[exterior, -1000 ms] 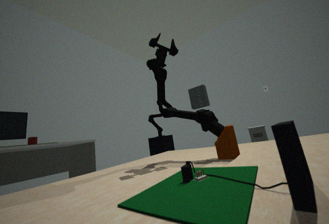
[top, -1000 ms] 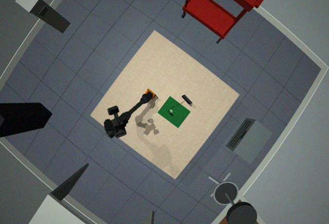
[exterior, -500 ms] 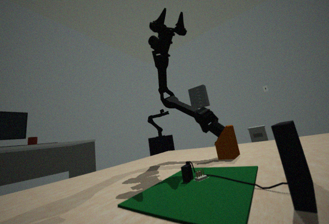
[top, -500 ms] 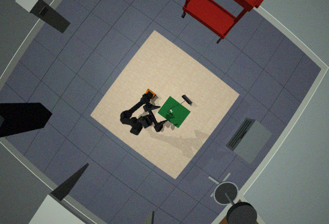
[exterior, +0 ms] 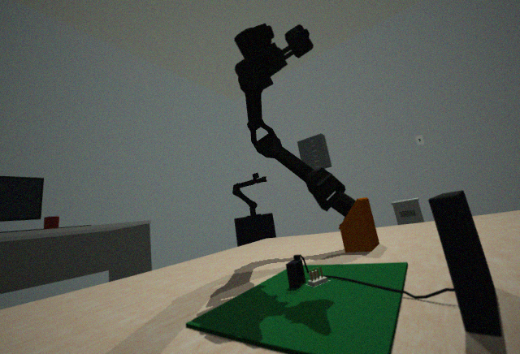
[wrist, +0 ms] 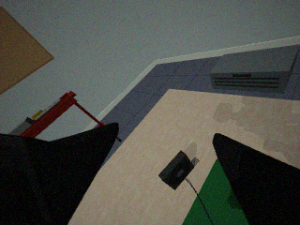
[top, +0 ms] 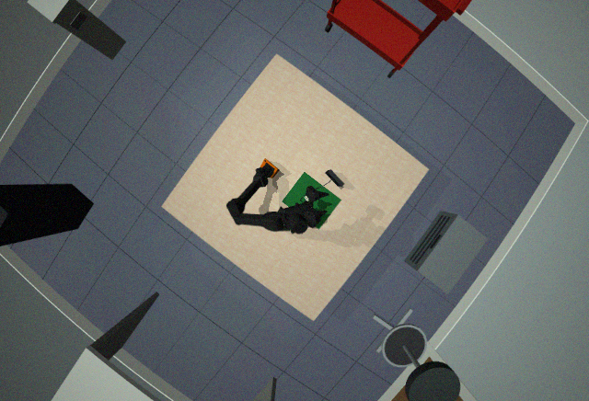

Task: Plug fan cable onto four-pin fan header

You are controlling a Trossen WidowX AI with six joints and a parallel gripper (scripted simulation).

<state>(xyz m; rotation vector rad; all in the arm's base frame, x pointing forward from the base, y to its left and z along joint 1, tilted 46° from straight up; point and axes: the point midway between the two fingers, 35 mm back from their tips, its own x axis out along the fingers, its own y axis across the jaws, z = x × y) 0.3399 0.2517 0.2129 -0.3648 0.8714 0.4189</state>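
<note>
Now: the black fan plug 3 cm behind my gripper tip, 9 cm to the right of it and 41 cm below it. From my gripper tip the other things lie so: black fan (1 cm ahead, 14 cm to the left, 38 cm below); then green board (1 cm behind, 5 cm to the right, 45 cm below); then four-pin fan header (4 cm behind, 6 cm to the right, 44 cm below).
</note>
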